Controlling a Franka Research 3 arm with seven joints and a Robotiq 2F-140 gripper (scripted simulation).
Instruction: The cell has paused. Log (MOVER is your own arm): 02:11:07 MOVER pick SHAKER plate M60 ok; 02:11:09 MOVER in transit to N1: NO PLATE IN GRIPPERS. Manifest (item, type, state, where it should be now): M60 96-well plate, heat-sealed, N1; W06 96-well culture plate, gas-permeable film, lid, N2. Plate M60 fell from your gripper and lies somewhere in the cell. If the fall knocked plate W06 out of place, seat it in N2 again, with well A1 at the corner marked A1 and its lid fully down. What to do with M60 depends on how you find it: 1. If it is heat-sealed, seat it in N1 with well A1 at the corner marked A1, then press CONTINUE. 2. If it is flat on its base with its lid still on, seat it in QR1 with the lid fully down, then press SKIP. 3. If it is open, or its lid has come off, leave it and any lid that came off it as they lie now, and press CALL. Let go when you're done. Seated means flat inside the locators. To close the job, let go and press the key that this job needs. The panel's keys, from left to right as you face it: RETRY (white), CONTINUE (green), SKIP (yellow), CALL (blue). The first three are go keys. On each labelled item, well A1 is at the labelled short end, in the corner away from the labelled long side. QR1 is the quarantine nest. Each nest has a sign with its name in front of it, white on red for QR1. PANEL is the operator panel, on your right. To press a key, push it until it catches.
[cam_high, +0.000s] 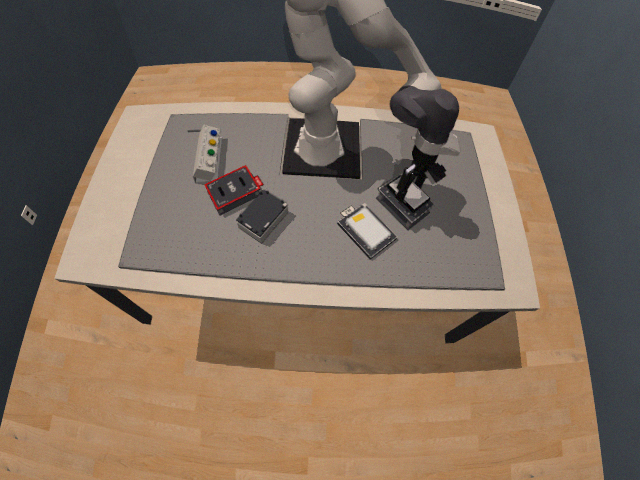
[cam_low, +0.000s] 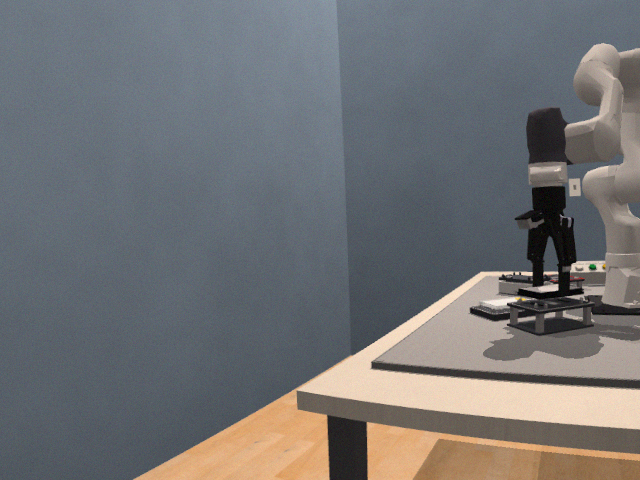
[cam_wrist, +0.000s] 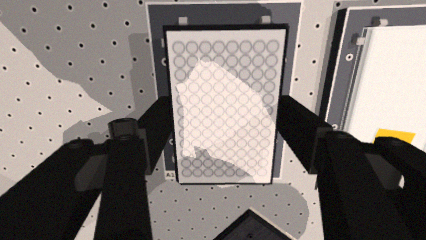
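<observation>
Right now my hand is 20 mm above the plate M60. From my hand the other things lie so: plate W06: 130 mm to the right, 110 mm ahead, 70 mm below; shaker block: 480 mm to the right, 120 mm ahead, 50 mm below; A1 mark: 90 mm behind, 50 mm below, 10 mm to the right.
</observation>
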